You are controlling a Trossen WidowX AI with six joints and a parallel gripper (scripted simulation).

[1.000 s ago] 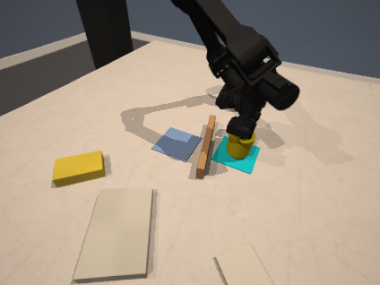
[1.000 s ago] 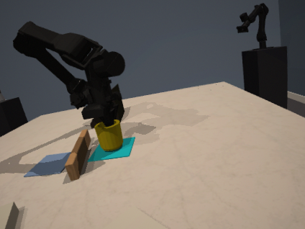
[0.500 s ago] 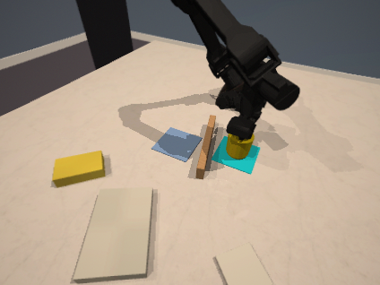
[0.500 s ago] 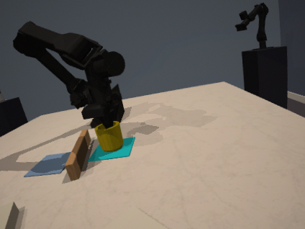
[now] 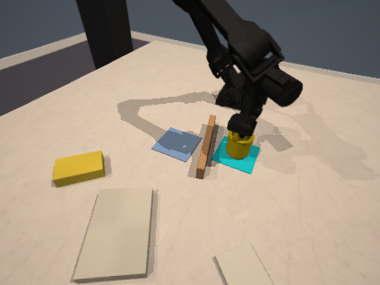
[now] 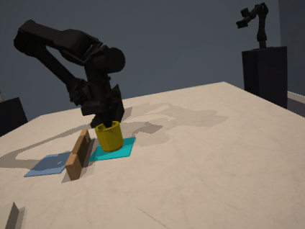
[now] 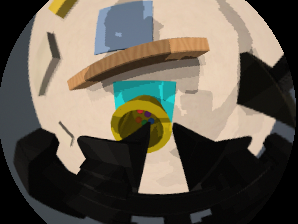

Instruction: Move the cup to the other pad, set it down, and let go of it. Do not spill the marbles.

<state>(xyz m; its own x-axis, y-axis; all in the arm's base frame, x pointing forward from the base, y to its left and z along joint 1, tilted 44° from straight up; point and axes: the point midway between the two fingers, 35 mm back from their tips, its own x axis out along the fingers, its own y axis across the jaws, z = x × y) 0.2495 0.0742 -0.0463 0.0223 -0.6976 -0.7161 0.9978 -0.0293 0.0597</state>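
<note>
Right now my gripper tip is 2 cm short of the yellow cup and 2 cm above it. The rest, counted from my gripper tip: wooden bar: 5 cm ahead, 9 cm to the right, 4 cm below; then cyan pad: 3 cm ahead, 6 cm below; then beige slab: 36 cm ahead, 17 cm to the right, 4 cm below.
</note>
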